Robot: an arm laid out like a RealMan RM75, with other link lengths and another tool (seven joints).
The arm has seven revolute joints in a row. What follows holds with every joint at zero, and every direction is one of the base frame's.
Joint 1 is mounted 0.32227 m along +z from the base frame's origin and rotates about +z.
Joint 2 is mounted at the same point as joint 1 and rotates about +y.
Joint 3 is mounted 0.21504 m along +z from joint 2 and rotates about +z.
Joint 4 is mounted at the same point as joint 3 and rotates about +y.
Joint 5 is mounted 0.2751 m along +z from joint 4 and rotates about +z.
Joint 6 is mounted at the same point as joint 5 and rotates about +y.
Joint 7 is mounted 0.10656 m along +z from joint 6 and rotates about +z.
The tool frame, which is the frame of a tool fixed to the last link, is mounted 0.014 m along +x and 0.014 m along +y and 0.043 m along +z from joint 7; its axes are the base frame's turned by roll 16.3, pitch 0 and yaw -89.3 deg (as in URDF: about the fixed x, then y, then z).
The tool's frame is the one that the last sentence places.
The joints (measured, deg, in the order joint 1, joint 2, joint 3, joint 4, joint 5, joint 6, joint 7), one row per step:
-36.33 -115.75 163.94 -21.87 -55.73 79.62 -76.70
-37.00 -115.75 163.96 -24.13 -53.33 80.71 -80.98
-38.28 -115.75 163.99 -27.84 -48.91 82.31 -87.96
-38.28 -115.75 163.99 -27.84 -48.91 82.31 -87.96
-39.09 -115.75 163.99 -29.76 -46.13 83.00 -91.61
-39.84 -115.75 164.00 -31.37 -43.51 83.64 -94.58
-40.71 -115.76 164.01 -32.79 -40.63 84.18 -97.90
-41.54 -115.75 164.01 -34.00 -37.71 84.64 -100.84
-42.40 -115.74 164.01 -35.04 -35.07 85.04 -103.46
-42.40 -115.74 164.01 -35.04 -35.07 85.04 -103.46
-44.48 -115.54 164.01 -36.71 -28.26 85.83 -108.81
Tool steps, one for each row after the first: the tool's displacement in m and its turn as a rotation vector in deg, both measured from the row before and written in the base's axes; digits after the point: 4 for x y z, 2 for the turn. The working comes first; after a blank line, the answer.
Tool pose at each row, in the base's axes (x y z in m, rotation vector in deg; the steps are taken from these numbers as rounded here):
-0.3253 0.3819 0.1649 43.47 153.78 81.23
-0.3242 0.3829 0.1707 42.08 154.54 77.53
-0.3220 0.3850 0.1791 39.45 156.48 70.98
-0.3220 0.3850 0.1791 39.45 156.48 70.98
-0.3207 0.3864 0.1823 37.88 158.00 67.10
-0.3194 0.3876 0.1844 36.66 159.50 63.52
-0.3177 0.3893 0.1851 34.80 161.05 59.46
-0.3163 0.3906 0.1850 33.04 162.71 55.49
-0.3146 0.3924 0.1847 31.44 164.16 51.95
-0.3146 0.3924 0.1847 31.44 164.16 51.95
-0.3107 0.3960 0.1813 28.08 167.95 43.02

0.0011 0.0010 0.0058 -2.59 -0.95 0.27
0.0022 0.0021 0.0084 -4.66 -1.13 1.00
0.0000 0.0000 0.0000 0.00 0.00 0.00
0.0013 0.0014 0.0032 -2.79 -0.26 0.85
0.0013 0.0012 0.0021 -2.55 0.03 0.75
0.0017 0.0017 0.0007 -2.90 -0.19 1.08
0.0014 0.0013 -0.0001 -2.82 0.07 1.13
0.0017 0.0018 -0.0003 -2.50 0.12 1.04
0.0000 0.0000 0.0000 0.00 0.00 0.00
0.0039 0.0036 -0.0034 -6.18 1.05 2.42

